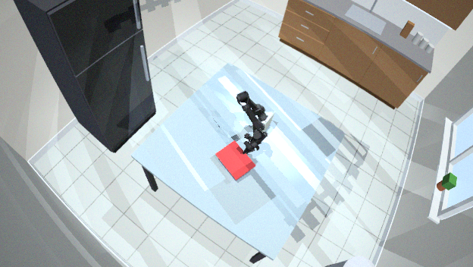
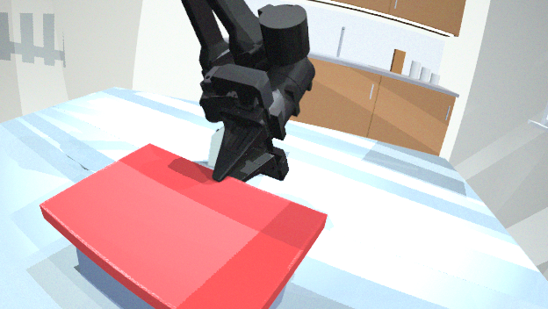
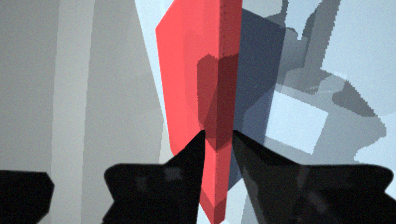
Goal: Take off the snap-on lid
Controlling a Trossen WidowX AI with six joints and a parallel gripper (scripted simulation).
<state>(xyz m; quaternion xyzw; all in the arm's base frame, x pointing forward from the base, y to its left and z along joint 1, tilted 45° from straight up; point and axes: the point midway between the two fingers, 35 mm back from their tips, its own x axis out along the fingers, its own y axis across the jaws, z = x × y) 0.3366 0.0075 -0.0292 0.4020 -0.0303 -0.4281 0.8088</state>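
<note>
Right now my gripper tip is 7 cm short of the red lid, 3 cm to the left of it and 1 cm above it. The rest, counted from my gripper tip: storage box 7 cm below, 6 cm ahead, 3 cm to the right.
</note>
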